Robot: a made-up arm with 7 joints. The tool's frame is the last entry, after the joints. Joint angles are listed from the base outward.
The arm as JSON. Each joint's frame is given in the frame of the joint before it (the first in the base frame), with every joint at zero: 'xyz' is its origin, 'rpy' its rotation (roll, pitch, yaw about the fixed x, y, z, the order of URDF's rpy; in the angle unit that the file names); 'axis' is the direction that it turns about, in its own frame. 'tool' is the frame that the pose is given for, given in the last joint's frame.
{
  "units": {
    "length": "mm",
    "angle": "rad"
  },
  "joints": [
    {
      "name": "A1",
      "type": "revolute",
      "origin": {
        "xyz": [
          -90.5,
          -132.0,
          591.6
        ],
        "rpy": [
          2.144,
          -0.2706,
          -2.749
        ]
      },
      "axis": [
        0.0,
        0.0,
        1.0
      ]
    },
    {
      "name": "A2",
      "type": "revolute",
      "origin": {
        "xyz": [
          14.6,
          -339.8,
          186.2
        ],
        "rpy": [
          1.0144,
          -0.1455,
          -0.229
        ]
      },
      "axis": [
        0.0,
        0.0,
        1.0
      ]
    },
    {
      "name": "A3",
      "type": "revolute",
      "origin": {
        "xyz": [
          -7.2,
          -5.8,
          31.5
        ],
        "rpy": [
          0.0,
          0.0,
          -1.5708
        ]
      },
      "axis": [
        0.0,
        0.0,
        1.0
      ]
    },
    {
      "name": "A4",
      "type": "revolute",
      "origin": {
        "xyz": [
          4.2,
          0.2,
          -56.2
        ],
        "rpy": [
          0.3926,
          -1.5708,
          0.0
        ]
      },
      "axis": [
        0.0,
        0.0,
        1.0
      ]
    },
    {
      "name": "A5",
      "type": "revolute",
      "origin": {
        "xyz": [
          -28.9,
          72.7,
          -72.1
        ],
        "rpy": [
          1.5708,
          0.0,
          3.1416
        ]
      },
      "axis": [
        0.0,
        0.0,
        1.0
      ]
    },
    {
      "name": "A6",
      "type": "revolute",
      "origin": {
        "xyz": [
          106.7,
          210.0,
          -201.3
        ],
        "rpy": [
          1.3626,
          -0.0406,
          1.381
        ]
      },
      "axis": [
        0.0,
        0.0,
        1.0
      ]
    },
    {
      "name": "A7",
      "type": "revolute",
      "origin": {
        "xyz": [
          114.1,
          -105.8,
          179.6
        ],
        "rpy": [
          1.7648,
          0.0,
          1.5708
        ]
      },
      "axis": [
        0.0,
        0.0,
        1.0
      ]
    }
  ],
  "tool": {
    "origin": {
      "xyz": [
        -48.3,
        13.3,
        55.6
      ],
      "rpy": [
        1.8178,
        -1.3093,
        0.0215
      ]
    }
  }
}
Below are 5 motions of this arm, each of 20 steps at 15 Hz.
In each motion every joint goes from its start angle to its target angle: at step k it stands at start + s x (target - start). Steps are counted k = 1, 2, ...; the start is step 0. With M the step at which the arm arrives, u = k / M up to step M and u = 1 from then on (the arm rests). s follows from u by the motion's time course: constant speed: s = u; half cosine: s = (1 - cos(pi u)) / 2; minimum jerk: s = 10 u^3 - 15 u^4 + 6 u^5.
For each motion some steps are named. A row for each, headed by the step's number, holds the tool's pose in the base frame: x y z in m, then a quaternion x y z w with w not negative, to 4 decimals.
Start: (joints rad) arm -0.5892 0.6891 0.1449 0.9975 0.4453 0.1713 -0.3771
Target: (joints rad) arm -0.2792 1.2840 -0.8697 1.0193 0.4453 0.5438 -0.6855
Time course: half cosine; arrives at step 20
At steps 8, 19, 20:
8: 0.3314 0.1195 0.3909 -0.5207 -0.8440 0.0301 0.1252
19: 0.1950 0.1701 0.3476 -0.3789 -0.9221 -0.0018 0.0790
20: 0.1936 0.1705 0.3473 -0.3775 -0.9226 -0.0022 0.0789

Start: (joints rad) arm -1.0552 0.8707 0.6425 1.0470 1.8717 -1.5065 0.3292
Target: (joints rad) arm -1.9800 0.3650 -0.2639 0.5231 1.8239 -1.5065 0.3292
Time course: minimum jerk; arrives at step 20
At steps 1, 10, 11, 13, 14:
1: 0.3592 0.1605 0.2351 -0.8944 -0.2089 0.3693 0.1413
10: 0.2812 0.3497 0.5265 0.9272 0.3563 0.0460 0.1063
11: 0.2402 0.3732 0.5770 0.9096 0.3666 0.1388 0.1380
13: 0.1467 0.4029 0.6554 0.8552 0.3710 0.3126 0.1825
14: 0.1021 0.4098 0.6809 0.8238 0.3673 0.3848 0.1958

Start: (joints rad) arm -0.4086 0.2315 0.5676 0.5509 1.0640 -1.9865 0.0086
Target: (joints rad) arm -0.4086 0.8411 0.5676 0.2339 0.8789 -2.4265 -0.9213
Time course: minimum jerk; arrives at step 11
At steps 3, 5, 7, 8, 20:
3: 0.1862 -0.2234 0.3695 0.9327 -0.2912 -0.1972 0.0804
5: 0.1405 -0.2708 0.3990 0.8576 -0.4277 -0.2488 0.1404
7: 0.0825 -0.3034 0.4248 0.7323 -0.5612 -0.3405 0.1813
8: 0.0602 -0.3101 0.4328 0.6741 -0.6034 -0.3828 0.1871
20: 0.0386 -0.3139 0.4399 0.6111 -0.6395 -0.4276 0.1866

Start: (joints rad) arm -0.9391 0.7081 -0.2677 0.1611 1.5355 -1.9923 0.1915
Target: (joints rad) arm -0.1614 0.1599 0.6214 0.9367 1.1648 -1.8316 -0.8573
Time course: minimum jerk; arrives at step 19
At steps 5, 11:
5: 0.1916 0.0526 0.4596 0.9671 -0.0595 0.1654 0.1837
11: 0.2430 -0.0685 0.3022 0.8734 -0.0308 -0.2937 0.3872

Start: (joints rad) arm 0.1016 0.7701 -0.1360 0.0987 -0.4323 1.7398 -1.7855
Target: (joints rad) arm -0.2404 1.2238 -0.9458 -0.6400 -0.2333 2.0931 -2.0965
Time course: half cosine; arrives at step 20
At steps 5, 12, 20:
5: -0.2675 -0.1422 0.6190 -0.0944 0.4918 0.7269 0.4700
12: -0.3758 -0.1341 0.4926 -0.4282 0.3850 0.7223 0.3831
20: -0.4049 -0.1573 0.3826 -0.6223 0.2941 0.6544 0.3130

